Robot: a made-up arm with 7 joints. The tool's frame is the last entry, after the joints. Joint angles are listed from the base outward.
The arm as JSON. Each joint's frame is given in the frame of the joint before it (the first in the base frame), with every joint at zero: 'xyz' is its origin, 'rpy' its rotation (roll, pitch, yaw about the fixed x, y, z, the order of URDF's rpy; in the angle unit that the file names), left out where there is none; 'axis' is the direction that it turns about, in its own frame. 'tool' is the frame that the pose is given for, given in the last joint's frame.
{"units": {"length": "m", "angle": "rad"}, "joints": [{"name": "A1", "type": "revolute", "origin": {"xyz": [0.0, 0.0, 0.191]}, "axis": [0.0, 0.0, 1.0]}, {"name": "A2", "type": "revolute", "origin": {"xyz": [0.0, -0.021, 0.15]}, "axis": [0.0, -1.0, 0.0]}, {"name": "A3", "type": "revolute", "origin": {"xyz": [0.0, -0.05, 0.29]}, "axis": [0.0, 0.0, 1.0]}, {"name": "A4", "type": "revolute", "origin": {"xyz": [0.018, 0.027, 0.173]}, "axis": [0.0, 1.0, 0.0]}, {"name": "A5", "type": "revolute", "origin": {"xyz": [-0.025, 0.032, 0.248]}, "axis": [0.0, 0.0, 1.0]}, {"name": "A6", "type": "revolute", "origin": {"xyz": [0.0, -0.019, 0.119]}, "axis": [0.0, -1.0, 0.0]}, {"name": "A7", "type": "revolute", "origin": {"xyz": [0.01, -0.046, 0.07]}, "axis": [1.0, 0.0, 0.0]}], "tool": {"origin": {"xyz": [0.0, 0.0, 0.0], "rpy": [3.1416, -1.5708, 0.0]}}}
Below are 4 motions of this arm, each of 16 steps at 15 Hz.
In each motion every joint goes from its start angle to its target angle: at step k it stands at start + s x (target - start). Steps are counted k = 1, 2, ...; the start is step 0. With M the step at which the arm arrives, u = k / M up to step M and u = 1 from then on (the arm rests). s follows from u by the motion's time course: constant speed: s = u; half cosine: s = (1 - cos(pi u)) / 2; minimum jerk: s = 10 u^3 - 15 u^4 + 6 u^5.
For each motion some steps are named. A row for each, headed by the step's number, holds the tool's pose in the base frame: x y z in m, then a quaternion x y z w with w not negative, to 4 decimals.
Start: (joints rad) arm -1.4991 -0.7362 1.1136 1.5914 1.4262 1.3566 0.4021
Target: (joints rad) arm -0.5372 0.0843 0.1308 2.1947 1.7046 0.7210 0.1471
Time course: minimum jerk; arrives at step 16
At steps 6, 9, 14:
6: 0.3524 -0.3142 0.5146 -0.3403 0.7403 -0.1649 0.5559
9: 0.3352 -0.2262 0.5240 -0.4572 0.6941 -0.1448 0.5368
14: 0.2749 -0.1615 0.5454 -0.5117 0.6113 -0.1399 0.5873

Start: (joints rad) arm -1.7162 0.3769 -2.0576 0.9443 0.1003 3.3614 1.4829
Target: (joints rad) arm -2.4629 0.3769 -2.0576 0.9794 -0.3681 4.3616 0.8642
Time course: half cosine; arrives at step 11
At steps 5, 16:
5: -0.1113 0.4574 0.8830 0.4094 0.3115 0.0214 0.8573
16: 0.0965 0.4956 0.8774 0.6735 0.2519 -0.2316 0.6552

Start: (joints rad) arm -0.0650 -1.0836 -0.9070 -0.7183 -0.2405 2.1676 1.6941
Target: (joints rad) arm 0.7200 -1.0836 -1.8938 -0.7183 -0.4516 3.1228 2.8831
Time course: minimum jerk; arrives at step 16
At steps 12, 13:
12: 0.3871 0.4767 0.5909 -0.5879 -0.7241 0.0077 0.3605
13: 0.3743 0.4922 0.5823 -0.6096 -0.7237 0.0449 0.3204

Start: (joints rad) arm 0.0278 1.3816 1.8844 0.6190 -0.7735 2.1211 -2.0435
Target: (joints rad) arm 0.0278 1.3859 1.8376 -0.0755 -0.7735 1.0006 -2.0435
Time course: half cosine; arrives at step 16
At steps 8, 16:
8: -0.8526 -0.1091 0.4421 -0.6303 -0.2209 0.6226 0.4078
16: -0.8491 -0.2251 0.4846 -0.5230 -0.0976 0.6848 0.4980

